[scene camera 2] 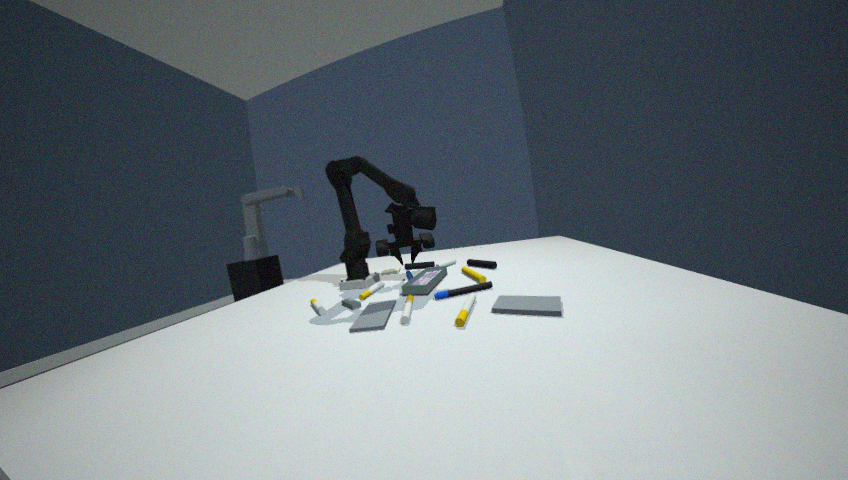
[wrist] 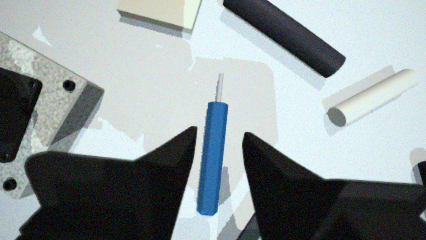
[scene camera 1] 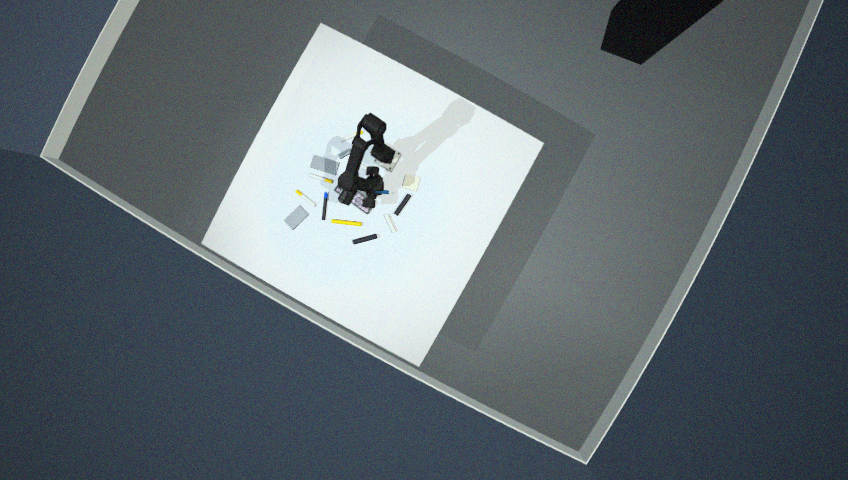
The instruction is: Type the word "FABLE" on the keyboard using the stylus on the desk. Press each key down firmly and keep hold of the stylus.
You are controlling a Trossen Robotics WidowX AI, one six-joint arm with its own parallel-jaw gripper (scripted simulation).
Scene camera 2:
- my gripper: 407, 263
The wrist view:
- my gripper: 220, 135
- stylus: 214, 140
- white cylinder: 369, 99
